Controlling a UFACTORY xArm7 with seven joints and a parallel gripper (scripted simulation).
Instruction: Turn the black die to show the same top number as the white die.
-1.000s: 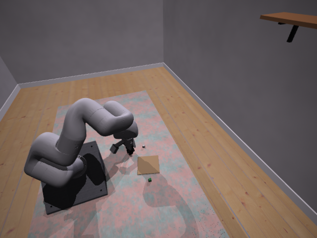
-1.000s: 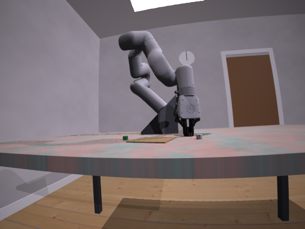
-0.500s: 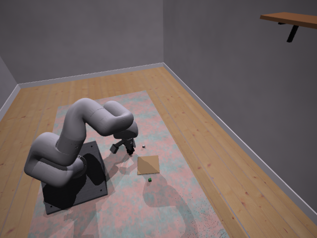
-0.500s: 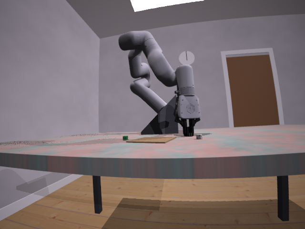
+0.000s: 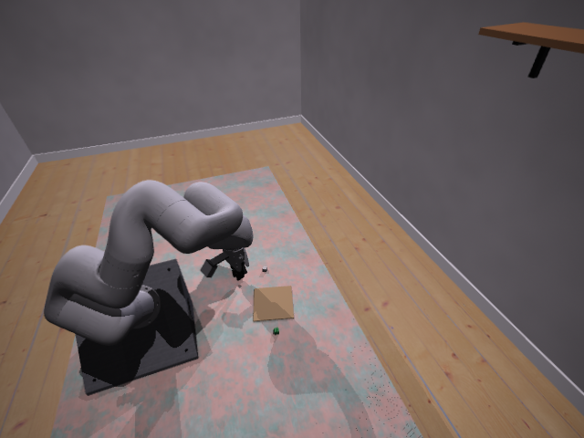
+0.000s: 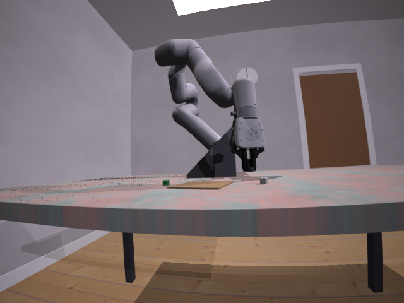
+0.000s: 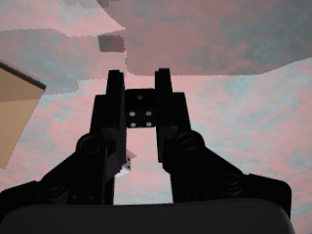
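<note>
My gripper is now 11 cm short of the white die, 4 cm above it and 3 cm to the right of it. From my hand the other things lie so: green die: 25 cm to the right, 9 cm ahead, 4 cm below; tan mat: 13 cm to the right, 10 cm ahead, 5 cm below; black die: 1 cm below, 1 cm ahead.
</note>
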